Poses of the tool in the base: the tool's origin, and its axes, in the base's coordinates. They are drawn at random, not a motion.
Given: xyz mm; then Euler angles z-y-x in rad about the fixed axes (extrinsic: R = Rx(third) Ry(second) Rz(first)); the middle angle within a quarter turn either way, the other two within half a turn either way.
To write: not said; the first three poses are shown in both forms.
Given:
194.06 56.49 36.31 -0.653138 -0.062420 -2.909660
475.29 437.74 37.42 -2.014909 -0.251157 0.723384
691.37 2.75 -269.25 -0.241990 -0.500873 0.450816
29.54 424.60 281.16 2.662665 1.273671 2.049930
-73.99 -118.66 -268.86 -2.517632 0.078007 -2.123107
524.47 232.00 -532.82 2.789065 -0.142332 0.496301
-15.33 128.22 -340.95 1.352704 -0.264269 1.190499
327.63 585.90 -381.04 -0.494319 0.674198 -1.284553
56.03 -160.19 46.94 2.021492 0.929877 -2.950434
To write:
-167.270 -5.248 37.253 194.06 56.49 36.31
-9.092 42.668 -124.472 475.29 437.74 37.42
33.701 -18.374 -26.188 691.37 2.75 -269.25
-97.758 -1.015 -105.063 29.54 424.60 281.16
126.195 -27.659 155.992 -73.99 -118.66 -268.86
-29.374 -2.714 158.443 524.47 232.00 -532.82
16.516 -68.054 56.024 -15.33 128.22 -340.95
-76.631 -17.456 -43.872 327.63 585.90 -381.04
-133.179 30.918 -107.674 56.03 -160.19 46.94

